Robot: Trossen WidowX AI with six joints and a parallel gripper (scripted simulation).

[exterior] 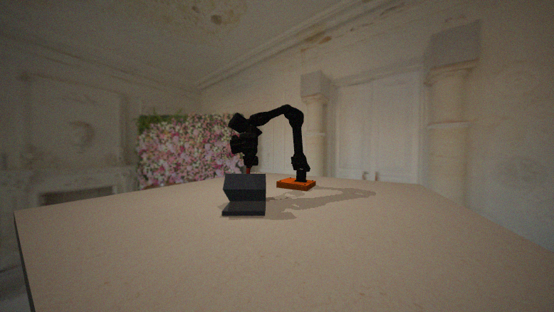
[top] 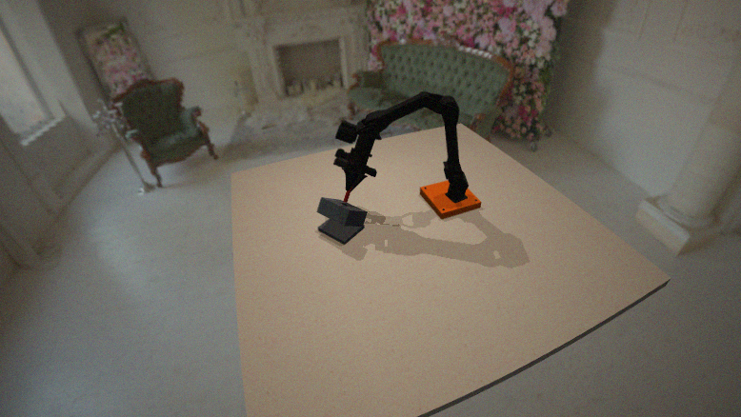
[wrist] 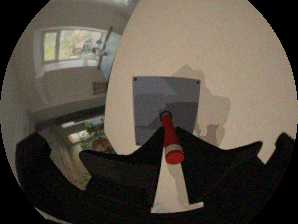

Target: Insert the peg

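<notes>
Now: gripper tip 4 cm short of the dark grey sloped panel, 2 cm to the right of it and 6 cm above it. Also, from my gripper tip: flat panel foot 5 cm ahead, 3 cm to the left, 12 cm below; thin red peg 1 cm behind, 1 cm above.
</notes>
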